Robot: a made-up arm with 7 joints.
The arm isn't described. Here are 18 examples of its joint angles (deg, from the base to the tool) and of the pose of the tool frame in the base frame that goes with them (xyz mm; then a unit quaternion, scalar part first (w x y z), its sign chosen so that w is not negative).
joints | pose
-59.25 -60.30 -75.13 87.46 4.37 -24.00 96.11 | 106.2 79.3 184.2 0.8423 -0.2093 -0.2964 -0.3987
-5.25 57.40 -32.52 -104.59 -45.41 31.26 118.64 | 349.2 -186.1 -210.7 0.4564 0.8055 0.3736 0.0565
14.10 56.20 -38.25 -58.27 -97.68 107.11 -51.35 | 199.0 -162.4 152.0 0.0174 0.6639 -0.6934 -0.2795
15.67 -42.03 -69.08 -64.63 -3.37 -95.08 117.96 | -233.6 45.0 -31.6 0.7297 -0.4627 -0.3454 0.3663
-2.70 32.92 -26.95 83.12 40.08 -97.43 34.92 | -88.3 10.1 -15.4 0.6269 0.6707 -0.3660 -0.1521
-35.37 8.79 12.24 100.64 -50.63 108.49 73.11 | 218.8 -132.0 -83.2 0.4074 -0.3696 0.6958 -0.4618
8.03 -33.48 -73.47 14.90 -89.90 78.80 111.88 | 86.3 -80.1 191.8 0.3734 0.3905 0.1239 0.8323
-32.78 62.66 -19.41 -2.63 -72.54 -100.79 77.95 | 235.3 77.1 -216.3 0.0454 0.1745 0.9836 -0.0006
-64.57 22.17 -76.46 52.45 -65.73 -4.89 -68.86 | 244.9 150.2 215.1 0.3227 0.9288 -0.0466 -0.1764
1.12 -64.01 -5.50 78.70 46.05 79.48 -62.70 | -241.0 11.5 24.0 0.1302 0.3953 -0.5095 0.7532
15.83 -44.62 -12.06 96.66 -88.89 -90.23 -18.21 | -51.4 7.4 92.2 0.6940 0.4858 -0.3130 -0.4294
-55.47 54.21 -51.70 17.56 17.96 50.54 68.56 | 382.4 62.3 23.7 0.3030 -0.3075 0.2845 -0.8560
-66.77 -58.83 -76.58 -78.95 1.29 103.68 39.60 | 308.9 -64.2 9.5 0.1045 -0.0065 0.8425 0.5284
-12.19 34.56 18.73 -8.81 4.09 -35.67 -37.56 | 22.8 106.0 -268.0 0.9045 0.1547 0.0914 -0.3868
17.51 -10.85 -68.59 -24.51 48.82 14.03 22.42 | 32.7 -150.2 -282.1 0.1652 0.4918 -0.3508 0.7796
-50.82 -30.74 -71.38 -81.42 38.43 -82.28 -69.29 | -150.8 -142.2 -151.6 0.3807 -0.4680 0.4343 -0.6689
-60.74 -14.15 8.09 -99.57 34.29 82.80 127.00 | 313.2 32.1 -28.8 0.5139 0.3989 0.5600 0.5130
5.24 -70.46 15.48 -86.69 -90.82 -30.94 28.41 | -215.8 -389.2 -73.0 0.6216 0.3760 -0.4099 0.5515
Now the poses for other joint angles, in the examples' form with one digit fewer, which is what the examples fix.
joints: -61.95 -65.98 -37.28 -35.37 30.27 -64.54 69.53
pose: -51 -258 18 0.578 -0.428 -0.360 0.594
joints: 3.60 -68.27 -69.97 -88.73 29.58 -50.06 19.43
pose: -278 -249 -45 0.308 -0.945 0.068 -0.093
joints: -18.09 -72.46 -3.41 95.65 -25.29 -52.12 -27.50
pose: 7 -115 299 0.483 0.384 0.763 -0.193
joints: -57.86 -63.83 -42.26 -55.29 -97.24 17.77 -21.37
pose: -69 -202 -139 0.921 0.131 -0.039 0.366
